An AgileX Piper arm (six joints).
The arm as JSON. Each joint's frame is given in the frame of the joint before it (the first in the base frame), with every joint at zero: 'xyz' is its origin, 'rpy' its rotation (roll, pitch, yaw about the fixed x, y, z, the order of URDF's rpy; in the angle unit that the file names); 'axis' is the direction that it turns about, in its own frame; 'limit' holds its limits. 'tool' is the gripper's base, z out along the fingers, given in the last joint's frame.
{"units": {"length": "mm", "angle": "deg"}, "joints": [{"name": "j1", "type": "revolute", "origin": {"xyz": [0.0, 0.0, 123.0], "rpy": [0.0, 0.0, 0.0]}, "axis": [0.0, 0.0, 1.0], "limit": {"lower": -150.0, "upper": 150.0}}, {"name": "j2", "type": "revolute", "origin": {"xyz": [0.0, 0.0, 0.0], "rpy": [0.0, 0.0, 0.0]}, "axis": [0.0, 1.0, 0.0], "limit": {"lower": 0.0, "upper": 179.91}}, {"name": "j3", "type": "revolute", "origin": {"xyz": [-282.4, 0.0, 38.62], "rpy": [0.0, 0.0, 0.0]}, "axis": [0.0, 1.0, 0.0], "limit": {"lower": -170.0, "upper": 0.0}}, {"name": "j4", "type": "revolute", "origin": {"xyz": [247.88, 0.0, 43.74], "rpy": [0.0, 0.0, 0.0]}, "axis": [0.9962, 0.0, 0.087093], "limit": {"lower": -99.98, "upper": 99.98}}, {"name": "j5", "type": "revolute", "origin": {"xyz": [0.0, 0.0, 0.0], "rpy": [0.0, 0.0, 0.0]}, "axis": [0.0, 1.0, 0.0], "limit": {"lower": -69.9, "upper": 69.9}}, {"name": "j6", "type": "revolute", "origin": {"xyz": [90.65, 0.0, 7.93], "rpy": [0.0, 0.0, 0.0]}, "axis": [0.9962, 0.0, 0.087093], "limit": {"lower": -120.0, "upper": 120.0}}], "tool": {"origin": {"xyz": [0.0, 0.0, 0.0], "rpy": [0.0, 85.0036, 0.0]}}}
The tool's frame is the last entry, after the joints.
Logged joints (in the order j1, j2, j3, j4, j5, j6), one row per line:
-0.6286, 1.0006, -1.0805, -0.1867, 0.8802, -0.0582
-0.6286, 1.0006, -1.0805, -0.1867, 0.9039, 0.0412
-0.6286, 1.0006, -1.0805, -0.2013, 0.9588, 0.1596
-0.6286, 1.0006, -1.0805, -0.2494, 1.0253, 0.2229
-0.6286, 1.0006, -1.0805, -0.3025, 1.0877, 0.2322
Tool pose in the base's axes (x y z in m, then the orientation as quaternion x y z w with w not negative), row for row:
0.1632, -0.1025, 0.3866, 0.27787, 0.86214, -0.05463, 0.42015
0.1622, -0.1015, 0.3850, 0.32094, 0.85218, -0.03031, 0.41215
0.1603, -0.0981, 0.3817, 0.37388, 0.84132, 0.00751, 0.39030
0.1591, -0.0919, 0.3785, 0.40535, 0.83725, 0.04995, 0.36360
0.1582, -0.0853, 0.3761, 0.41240, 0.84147, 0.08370, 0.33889
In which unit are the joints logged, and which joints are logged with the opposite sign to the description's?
The joints are logged in radians. Opposite sign: j4.
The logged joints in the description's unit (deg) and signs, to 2 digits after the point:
-36.02, 57.33, -61.91, 10.70, 50.43, -3.33
-36.02, 57.33, -61.91, 10.70, 51.79, 2.36
-36.02, 57.33, -61.91, 11.53, 54.94, 9.14
-36.02, 57.33, -61.91, 14.29, 58.75, 12.77
-36.02, 57.33, -61.91, 17.33, 62.32, 13.30

